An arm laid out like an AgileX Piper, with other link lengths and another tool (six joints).
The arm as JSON. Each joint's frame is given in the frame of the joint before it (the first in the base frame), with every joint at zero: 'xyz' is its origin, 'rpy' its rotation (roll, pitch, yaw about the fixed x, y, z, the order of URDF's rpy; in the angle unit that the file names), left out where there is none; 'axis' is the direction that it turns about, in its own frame. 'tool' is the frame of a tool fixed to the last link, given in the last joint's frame.
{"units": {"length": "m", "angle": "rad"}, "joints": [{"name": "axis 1", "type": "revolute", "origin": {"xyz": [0.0, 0.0, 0.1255]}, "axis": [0.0, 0.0, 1.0]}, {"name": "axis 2", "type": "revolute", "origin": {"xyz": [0.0, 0.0, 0.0], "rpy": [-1.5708, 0.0, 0.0]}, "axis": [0.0, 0.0, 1.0]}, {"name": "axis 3", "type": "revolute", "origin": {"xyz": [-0.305, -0.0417, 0.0]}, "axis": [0.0, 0.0, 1.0]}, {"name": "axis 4", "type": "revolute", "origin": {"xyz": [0.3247, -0.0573, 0.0], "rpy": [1.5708, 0.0, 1.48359]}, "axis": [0.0, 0.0, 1.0]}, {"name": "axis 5", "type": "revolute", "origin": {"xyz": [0.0, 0.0, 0.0], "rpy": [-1.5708, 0.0, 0.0]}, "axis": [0.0, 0.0, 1.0]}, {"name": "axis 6", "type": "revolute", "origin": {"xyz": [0.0, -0.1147, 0.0], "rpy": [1.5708, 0.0, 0.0]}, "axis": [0.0, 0.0, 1.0]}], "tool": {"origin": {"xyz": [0.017, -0.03, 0.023], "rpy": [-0.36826, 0.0, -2.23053]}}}
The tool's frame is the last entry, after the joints.
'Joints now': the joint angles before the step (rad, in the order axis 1, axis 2, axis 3, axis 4, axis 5, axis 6). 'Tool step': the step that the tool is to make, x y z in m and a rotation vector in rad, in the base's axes. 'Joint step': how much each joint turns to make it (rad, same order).
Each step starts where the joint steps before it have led.
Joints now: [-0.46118, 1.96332, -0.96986, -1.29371, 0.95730, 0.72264]
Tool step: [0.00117, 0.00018, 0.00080, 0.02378, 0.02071, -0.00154]
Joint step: [0.00000, -0.00001, -0.01191, 0.03799, 0.00384, -0.05098]
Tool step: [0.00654, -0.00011, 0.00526, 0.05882, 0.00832, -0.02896]
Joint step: [0.00000, 0.00001, -0.05030, 0.11234, 0.01301, -0.10318]
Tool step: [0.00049, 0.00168, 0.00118, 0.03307, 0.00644, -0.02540]
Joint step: [0.00000, -0.00001, -0.01893, 0.06124, 0.01495, -0.04400]
